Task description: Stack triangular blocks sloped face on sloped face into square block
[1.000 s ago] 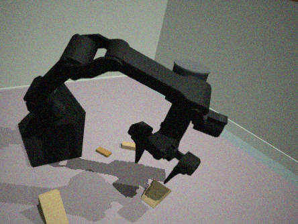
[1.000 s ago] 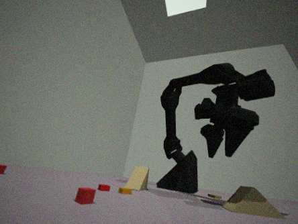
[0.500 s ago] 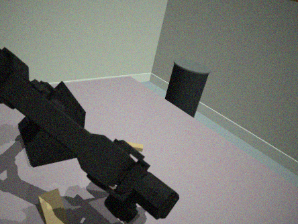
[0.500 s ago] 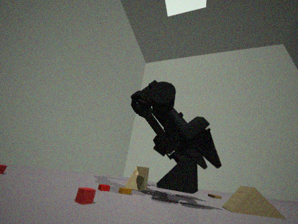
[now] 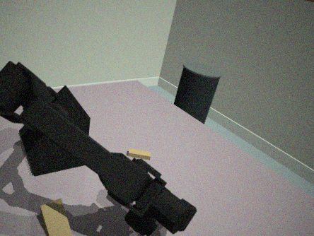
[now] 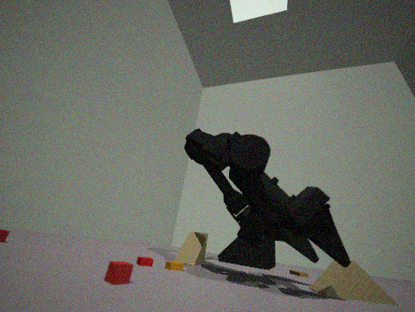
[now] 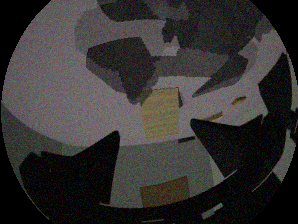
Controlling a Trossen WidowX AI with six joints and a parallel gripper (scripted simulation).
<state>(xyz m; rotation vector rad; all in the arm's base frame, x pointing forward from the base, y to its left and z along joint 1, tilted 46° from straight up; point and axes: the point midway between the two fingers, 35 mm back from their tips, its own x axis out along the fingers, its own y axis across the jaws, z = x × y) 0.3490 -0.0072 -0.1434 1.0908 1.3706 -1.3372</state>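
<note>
Right now the orange block is 40 mm ahead of my gripper tip, 230 mm to the right of it and 40 mm below it. Round my gripper tip: flat tan piece (220 mm behind, 100 mm to the left, 30 mm below).
</note>
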